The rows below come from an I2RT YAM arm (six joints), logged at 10 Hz.
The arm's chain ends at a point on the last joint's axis. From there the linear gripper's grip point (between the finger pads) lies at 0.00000 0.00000 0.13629 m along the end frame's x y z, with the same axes.
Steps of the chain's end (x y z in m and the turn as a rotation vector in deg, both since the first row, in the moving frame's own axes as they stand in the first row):
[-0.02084 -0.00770 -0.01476 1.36 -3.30 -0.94]
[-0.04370 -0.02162 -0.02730 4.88 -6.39 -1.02]
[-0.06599 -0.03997 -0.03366 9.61 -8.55 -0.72]
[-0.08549 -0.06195 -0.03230 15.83 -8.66 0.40]
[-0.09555 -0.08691 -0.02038 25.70 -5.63 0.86]
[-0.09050 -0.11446 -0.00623 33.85 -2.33 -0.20]
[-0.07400 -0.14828 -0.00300 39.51 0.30 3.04]
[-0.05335 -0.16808 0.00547 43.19 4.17 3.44]
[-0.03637 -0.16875 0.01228 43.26 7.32 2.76]
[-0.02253 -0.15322 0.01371 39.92 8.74 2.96]
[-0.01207 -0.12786 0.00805 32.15 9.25 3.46]
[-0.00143 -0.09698 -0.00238 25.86 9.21 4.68]
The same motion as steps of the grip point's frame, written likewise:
[-0.02871 -0.01087 -0.01502 1.36 -3.30 -0.94]
[-0.05895 -0.03305 -0.02864 4.88 -6.39 -1.02]
[-0.08630 -0.06251 -0.03708 9.61 -8.55 -0.72]
[-0.10562 -0.09906 -0.03900 15.83 -8.66 0.40]
[-0.10803 -0.14601 -0.03450 25.70 -5.63 0.86]
[-0.09586 -0.19035 -0.02944 33.85 -2.33 -0.20]
[-0.07095 -0.23493 -0.03413 39.51 0.30 3.04]
[-0.04142 -0.26093 -0.03177 43.19 4.17 3.44]
[-0.01826 -0.26145 -0.02576 43.26 7.32 2.76]
[-0.00112 -0.23977 -0.01950 39.92 8.74 2.96]
[0.01093 -0.19937 -0.01452 32.15 9.25 3.46]
[0.02209 -0.15522 -0.01772 25.86 9.21 4.68]

